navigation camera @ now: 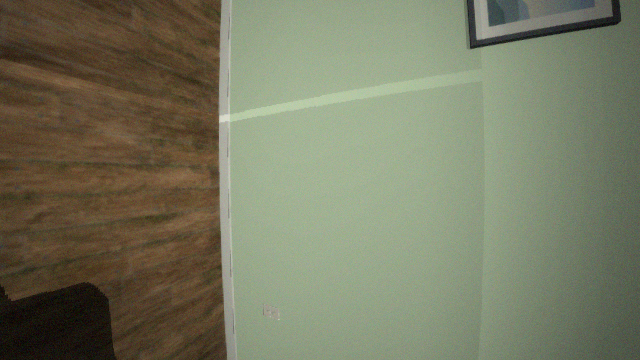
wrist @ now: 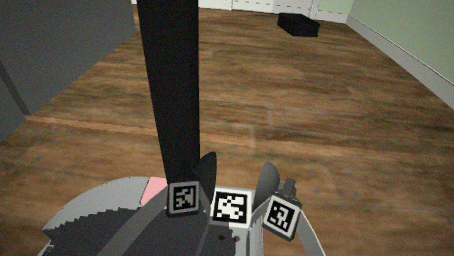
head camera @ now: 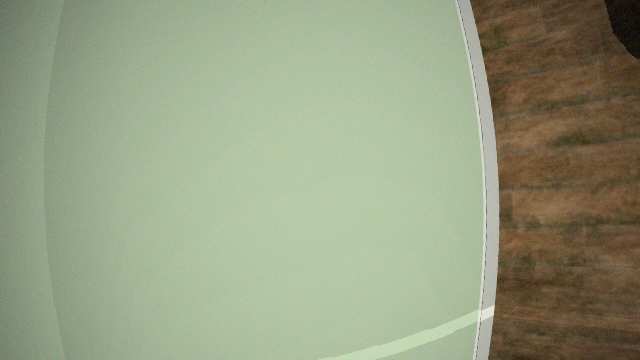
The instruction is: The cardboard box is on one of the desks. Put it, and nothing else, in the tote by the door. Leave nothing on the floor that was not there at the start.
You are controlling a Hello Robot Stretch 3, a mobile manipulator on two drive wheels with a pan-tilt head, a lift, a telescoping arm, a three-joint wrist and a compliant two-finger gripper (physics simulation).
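Places are measured from the robot's base along level axes (x ahead, y left, z up), in millimetres.
Pixels of known places: gripper, fingertip midpoint: (wrist: 237, 173).
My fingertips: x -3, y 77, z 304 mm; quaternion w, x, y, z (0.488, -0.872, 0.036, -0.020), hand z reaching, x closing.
Behind a point stands the place of what it marks.
My gripper (wrist: 237, 173) @(z 304, x -3, y 77 mm) is open and empty in the wrist view, its two fingertips apart above the wood floor. A low black box-shaped thing (wrist: 298, 25) @(z 80, x 382, y 1614 mm) stands on the floor far off at the top right of the wrist view, near a white door or panel (wrist: 252, 5) @(z 61, x 63, y 2318 mm); it may be the tote, but its inside cannot be made out. The cardboard box does not show in the head, navigation or wrist view.
A large dark grey panel (wrist: 70, 50) @(z 118, x -698, y 743 mm) stands at the left of the wrist view. Green wall (head camera: 260, 175) @(z 874, x 1043, y -64 mm) (navigation camera: 350, 200) @(z 897, x 1042, y -56 mm) (wrist: 410, 30) @(z 203, x 1035, y 1388 mm) with a pale baseboard runs beside the wood floor (head camera: 565, 200) @(z 1, x 701, y 43 mm) (navigation camera: 110, 150) @(z 0, x 439, y 183 mm) (wrist: 325, 100) @(z 0, x 358, y 740 mm). A framed picture (navigation camera: 545, 12) @(z 1648, x 1016, y 632 mm) hangs on the wall.
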